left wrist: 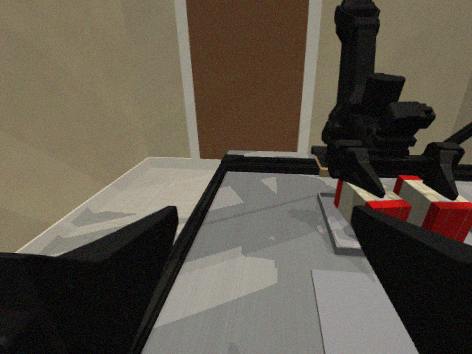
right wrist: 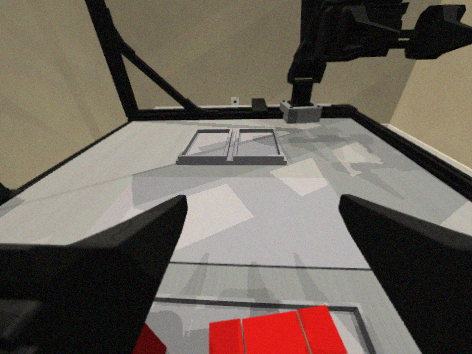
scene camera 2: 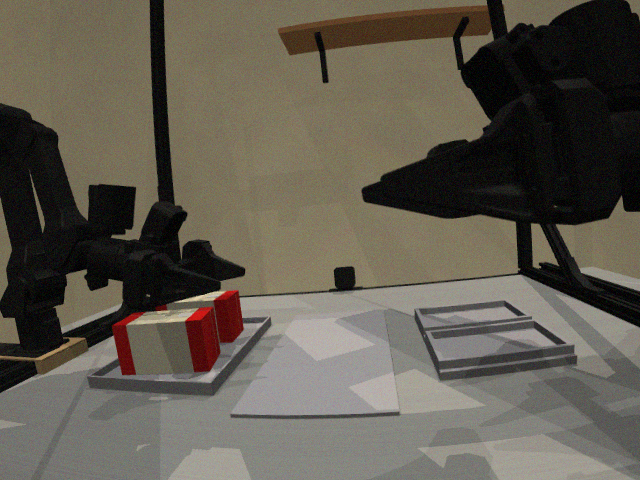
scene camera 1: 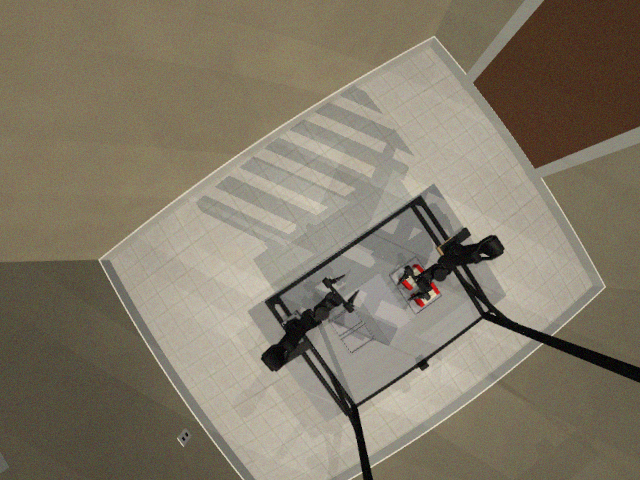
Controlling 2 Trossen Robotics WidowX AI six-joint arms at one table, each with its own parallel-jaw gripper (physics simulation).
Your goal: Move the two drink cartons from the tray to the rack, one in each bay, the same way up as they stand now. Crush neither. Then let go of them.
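Two cream cartons with red ends lie side by side in the grey tray. One carton is nearer scene camera 2; the other carton is behind it. The rack has two empty bays. My right gripper is open, low over the cartons, its fingers pointing across them. My left gripper is open and empty, high above the table near the rack.
A thin pale mat lies between tray and rack. Black frame rails edge the table, with an upright post. A small black block sits at one edge. A wooden shelf hangs on the wall.
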